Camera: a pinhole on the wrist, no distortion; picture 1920 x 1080 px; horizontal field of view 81.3 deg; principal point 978.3 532.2 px. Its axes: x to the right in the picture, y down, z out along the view. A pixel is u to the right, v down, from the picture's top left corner.
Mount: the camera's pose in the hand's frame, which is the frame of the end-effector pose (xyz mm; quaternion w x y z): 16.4 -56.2 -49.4 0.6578 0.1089 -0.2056 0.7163
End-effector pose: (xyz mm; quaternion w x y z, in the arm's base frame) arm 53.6 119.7 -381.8 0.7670 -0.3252 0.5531 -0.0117
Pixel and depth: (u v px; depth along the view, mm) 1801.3 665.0 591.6
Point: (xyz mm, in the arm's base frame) 522.6 557.8 -161.2
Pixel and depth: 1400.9 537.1 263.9
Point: 267.0 175.6 -277.5
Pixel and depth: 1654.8 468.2 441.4
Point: 436.9 352.1 -263.2
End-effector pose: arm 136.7 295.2 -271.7 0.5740 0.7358 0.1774 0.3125
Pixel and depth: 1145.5 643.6 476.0
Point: 352.0 1.9 -547.6
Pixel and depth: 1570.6 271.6 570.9
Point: 579.7 -113.5 -374.7
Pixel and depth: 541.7 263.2 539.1
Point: 501.4 227.9 -750.8
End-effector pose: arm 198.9 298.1 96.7 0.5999 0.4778 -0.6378 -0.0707
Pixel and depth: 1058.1 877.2 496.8
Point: -25.8 114.6 -309.6
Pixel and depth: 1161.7 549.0 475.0
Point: -46.9 35.3 -179.6
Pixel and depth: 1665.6 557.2 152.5
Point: 111.8 226.7 26.4
